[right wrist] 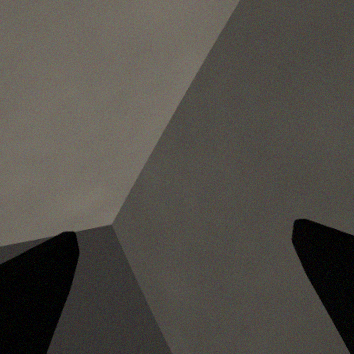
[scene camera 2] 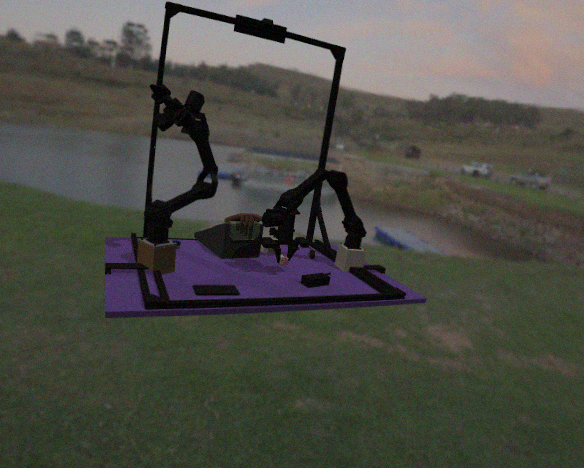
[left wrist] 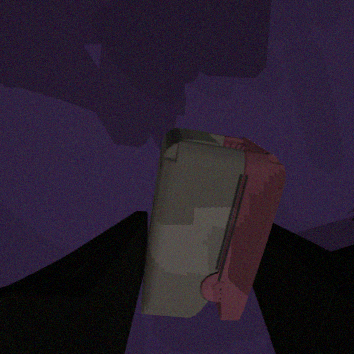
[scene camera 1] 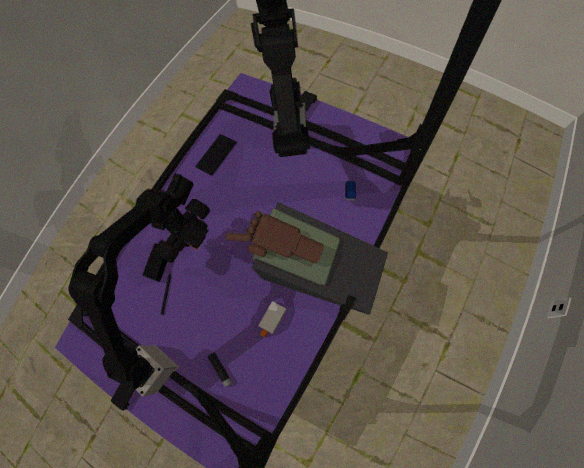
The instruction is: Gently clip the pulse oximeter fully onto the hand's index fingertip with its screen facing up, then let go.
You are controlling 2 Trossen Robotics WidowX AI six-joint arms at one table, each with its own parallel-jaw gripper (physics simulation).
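Frame: origin at the left arm's base, x ahead, y left, z up, level; centimetres.
Seen in the pictures: left gripper, fingertip midpoint: (scene camera 2: pixel 282 262) (left wrist: pixel 194 223); right gripper, fingertip midpoint: (right wrist: pixel 186 236) (scene camera 2: pixel 156 92); left arm's base, origin of the base link: (scene camera 2: pixel 352 247) (scene camera 1: pixel 140 370); right arm's base, origin of the base link: (scene camera 2: pixel 157 241).
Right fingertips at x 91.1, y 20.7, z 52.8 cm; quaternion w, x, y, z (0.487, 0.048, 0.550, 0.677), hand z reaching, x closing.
Pixels of each thing's top centre, then the offset from my right fingertips to it. "spot": a spot on its surface instead. Level surfaces: height alone.
- pulse oximeter, middle of its top: (left wrist: pixel 212 254) (scene camera 2: pixel 283 256) dy -7.1, dx -53.9, dz -54.7 cm
- purple mat, its level: dz -63.4 cm
- green pad, surface spot: (scene camera 1: pixel 318 275) spot: dy -43.7, dx -41.2, dz -52.7 cm
- white box with an orange tip, middle of its top: (scene camera 1: pixel 270 320) (scene camera 2: pixel 271 246) dy -39.4, dx -58.2, dz -60.5 cm
- black cylinder, middle of its top: (scene camera 1: pixel 218 370) dy -36.1, dx -78.4, dz -60.6 cm
- thin black pen, middle of its top: (scene camera 1: pixel 165 292) dy -7.9, dx -71.6, dz -62.4 cm
- black block, middle of its top: (scene camera 1: pixel 154 261) (scene camera 2: pixel 316 275) dy +0.5, dx -66.2, dz -59.8 cm
- flat black rectangle, surface spot: (scene camera 1: pixel 216 154) spot: dy +10.0, dx -25.7, dz -62.5 cm
- small blue object, middle of its top: (scene camera 1: pixel 351 188) dy -35.5, dx -12.0, dz -60.1 cm
The pulse oximeter (left wrist: pixel 191 225) (scene camera 2: pixel 284 260) is a grey clip with a dark pink half. My left gripper (left wrist: pixel 194 223) (scene camera 2: pixel 283 254) (scene camera 1: pixel 194 234) is shut on it and holds it a little above the purple mat (scene camera 1: pixel 244 186). In scene camera 1 my wrist hides the clip. The brown hand (scene camera 1: pixel 278 238) (scene camera 2: pixel 244 218) lies on a green pad (scene camera 1: pixel 318 275) on a grey stand (scene camera 1: pixel 366 269). Its index finger (scene camera 1: pixel 239 238) points toward my left gripper, a short way off. My right gripper (scene camera 2: pixel 157 92) (right wrist: pixel 186 236) is open and empty, raised high.
On the mat lie a white box with an orange tip (scene camera 1: pixel 272 317), a black cylinder (scene camera 1: pixel 220 369), a thin black pen (scene camera 1: pixel 166 292), a black block (scene camera 1: pixel 155 265), a flat black rectangle (scene camera 1: pixel 216 154) and a small blue object (scene camera 1: pixel 350 189). A black frame post (scene camera 1: pixel 453 79) rises at the right.
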